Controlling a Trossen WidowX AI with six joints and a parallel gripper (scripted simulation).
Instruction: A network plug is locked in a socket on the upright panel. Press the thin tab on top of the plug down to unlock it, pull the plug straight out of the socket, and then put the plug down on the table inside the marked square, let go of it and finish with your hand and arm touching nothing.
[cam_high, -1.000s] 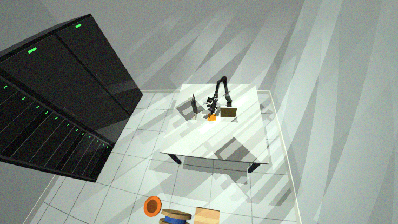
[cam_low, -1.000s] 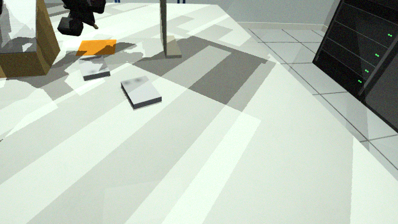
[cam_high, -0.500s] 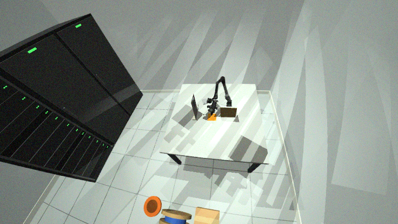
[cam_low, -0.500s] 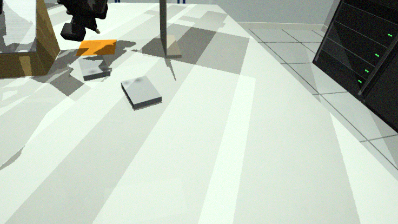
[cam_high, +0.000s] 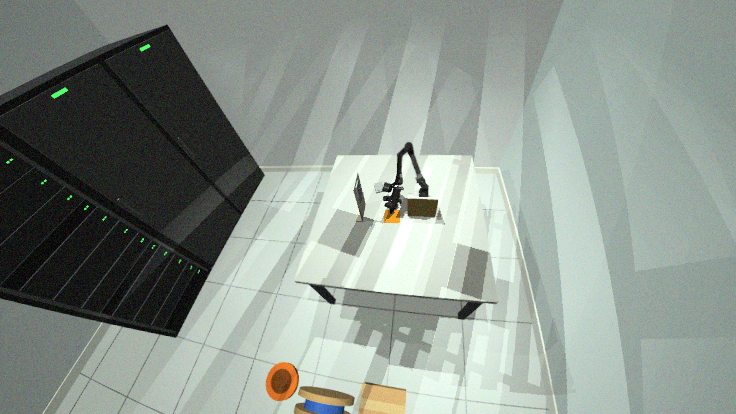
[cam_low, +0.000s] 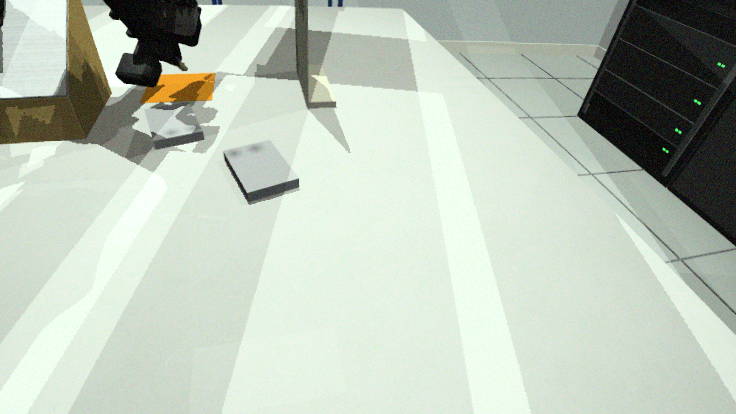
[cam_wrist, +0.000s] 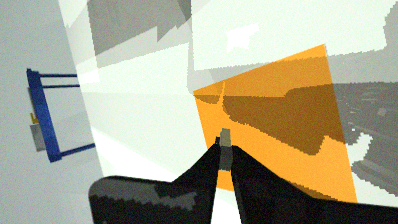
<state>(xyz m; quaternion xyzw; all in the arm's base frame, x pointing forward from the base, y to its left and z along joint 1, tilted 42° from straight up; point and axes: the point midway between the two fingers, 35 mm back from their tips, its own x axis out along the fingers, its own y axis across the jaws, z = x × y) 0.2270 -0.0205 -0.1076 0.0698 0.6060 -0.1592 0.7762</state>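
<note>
My gripper tip is now 40 mm above the orange marked square and 10 mm past it. Round my gripper tip: network plug: right at my gripper tip; upright panel: 230 mm ahead, 130 mm above, 20 mm to the right.
</note>
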